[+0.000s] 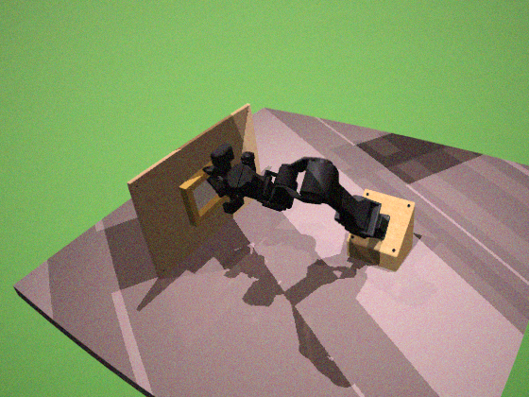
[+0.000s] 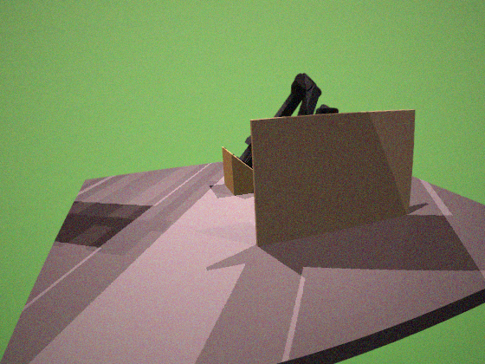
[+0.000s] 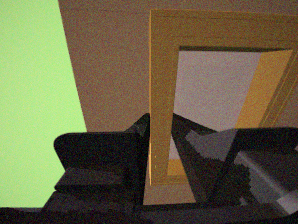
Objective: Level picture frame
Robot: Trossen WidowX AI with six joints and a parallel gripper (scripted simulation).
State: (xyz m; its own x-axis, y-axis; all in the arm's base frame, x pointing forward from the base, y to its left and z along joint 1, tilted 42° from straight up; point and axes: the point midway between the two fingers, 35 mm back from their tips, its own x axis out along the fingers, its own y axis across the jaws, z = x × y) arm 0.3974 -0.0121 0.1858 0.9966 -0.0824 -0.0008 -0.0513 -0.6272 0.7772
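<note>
My gripper tip is 5 cm above the picture frame. From my gripper tip the other things lie so: tan wall panel (6 cm below, 2 cm ahead, 1 cm to the right).
</note>
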